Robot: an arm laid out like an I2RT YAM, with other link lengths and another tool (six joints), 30 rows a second.
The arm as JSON. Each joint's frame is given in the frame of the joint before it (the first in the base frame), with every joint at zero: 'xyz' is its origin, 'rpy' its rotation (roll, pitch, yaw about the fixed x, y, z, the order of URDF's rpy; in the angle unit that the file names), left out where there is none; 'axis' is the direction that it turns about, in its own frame. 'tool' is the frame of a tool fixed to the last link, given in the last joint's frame.
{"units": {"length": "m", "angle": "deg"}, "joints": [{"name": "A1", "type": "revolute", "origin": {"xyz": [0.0, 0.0, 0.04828]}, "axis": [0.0, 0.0, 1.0]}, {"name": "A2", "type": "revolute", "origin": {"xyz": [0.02, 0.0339, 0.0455]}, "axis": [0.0, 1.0, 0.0]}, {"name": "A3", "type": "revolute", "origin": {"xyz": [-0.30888, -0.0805, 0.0]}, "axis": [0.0, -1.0, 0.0]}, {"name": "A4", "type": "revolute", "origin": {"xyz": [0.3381, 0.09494, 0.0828]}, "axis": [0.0, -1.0, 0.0]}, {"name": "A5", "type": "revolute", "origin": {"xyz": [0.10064, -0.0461, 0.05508]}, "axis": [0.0, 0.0, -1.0]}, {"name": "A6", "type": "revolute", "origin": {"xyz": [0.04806, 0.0, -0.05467]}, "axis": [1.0, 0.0, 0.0]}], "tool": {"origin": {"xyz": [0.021, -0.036, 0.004], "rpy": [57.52, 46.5, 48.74]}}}
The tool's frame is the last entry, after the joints.
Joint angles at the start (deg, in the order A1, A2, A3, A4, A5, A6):
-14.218 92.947 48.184 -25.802 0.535 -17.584
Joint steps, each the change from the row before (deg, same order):
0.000 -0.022 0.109 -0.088 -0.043 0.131
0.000 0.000 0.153 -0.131 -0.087 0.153
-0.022 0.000 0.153 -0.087 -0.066 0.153
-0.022 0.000 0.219 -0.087 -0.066 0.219
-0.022 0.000 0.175 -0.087 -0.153 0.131
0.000 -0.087 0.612 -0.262 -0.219 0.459
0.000 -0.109 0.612 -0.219 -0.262 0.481
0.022 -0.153 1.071 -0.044 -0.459 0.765
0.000 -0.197 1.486 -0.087 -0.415 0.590
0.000 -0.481 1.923 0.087 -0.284 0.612
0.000 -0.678 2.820 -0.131 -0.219 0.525
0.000 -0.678 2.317 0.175 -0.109 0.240
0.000 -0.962 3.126 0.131 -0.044 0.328
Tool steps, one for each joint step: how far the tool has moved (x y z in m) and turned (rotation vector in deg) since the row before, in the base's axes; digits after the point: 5 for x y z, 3 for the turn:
0.00034 -0.00007 0.00069 0.071 -0.063 -0.109
0.00047 -0.00005 0.00075 0.123 -0.055 -0.115
0.00052 -0.00025 0.00082 0.093 -0.093 -0.144
0.00085 -0.00035 0.00123 0.099 -0.162 -0.206
0.00070 -0.00018 0.00092 0.161 -0.132 -0.094
0.00257 -0.00050 0.00404 0.244 -0.513 -0.356
0.00265 -0.00047 0.00425 0.278 -0.587 -0.359
0.00549 -0.00084 0.00772 0.395 -1.310 -0.524
0.00739 -0.00150 0.01100 0.201 -1.687 -0.384
0.00948 -0.00219 0.01669 -0.112 -2.527 -0.437
0.01216 -0.00293 0.02491 -0.402 -3.357 -0.363
0.00947 -0.00232 0.02264 -0.569 -3.118 -0.150
0.01054 -0.00269 0.03176 -0.821 -4.133 -0.245

